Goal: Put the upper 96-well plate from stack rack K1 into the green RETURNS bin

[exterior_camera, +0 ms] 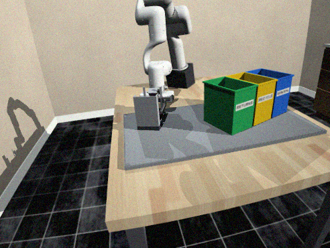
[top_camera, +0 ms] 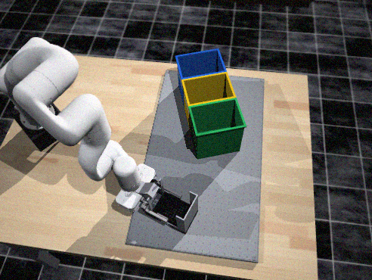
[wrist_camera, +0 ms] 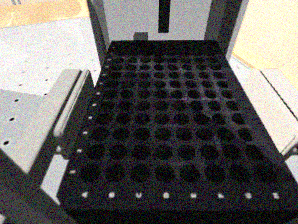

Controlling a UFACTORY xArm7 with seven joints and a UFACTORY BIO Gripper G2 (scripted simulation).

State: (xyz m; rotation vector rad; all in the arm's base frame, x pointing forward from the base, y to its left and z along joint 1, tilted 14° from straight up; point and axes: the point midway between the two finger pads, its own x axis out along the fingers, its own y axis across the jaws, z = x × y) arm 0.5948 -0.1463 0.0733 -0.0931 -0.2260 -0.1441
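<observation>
Right now the green returns bin is 320 mm to the left of my hand, 70 mm ahead of it and 40 mm above it. From my hand the other things lie so: yellow bin (440 mm to the left, 40 mm above); then blue bin (550 mm to the left, 70 mm behind, 40 mm above).
</observation>
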